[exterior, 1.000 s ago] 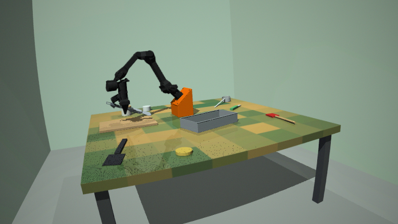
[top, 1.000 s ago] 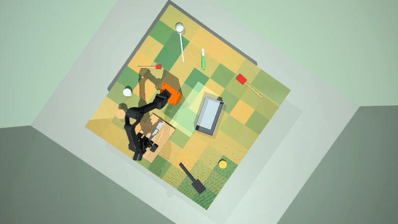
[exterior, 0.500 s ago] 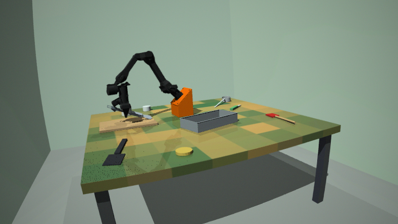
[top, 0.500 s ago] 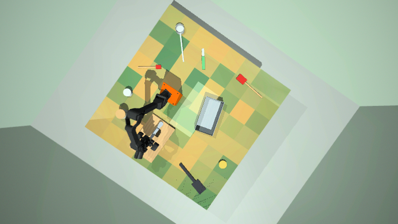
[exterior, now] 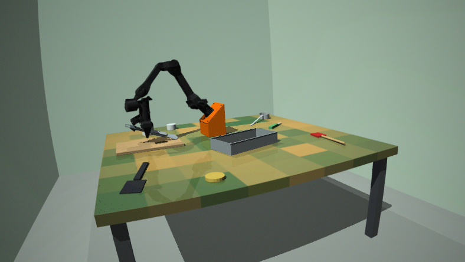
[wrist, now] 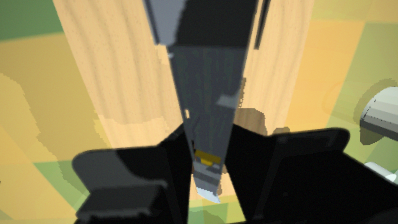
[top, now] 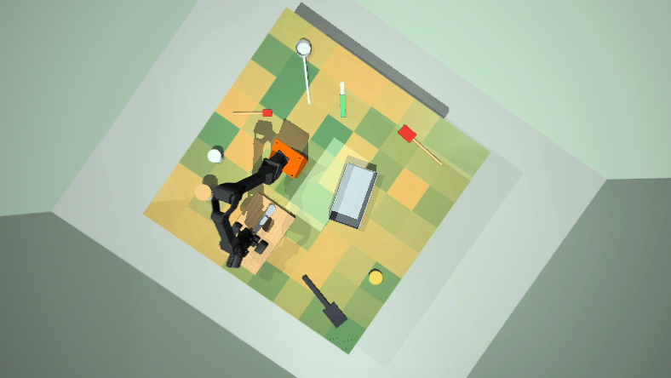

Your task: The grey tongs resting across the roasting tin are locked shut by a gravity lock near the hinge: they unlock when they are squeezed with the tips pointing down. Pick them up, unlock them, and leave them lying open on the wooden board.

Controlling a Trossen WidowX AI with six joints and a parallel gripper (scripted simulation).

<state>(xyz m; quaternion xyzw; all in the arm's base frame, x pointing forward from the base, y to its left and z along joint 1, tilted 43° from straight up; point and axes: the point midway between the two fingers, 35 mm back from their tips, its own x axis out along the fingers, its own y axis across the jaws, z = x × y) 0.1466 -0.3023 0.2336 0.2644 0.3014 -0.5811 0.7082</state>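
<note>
My gripper tip is now 40 mm above the wooden board. The rest, counted from my gripper tip: tan-lidded jar 320 mm behind, 10 mm to the right, 10 mm below; then black spatula 520 mm ahead, 40 mm below, 30 mm to the right; then roasting tin 480 mm to the left, 230 mm ahead, 20 mm below.
</note>
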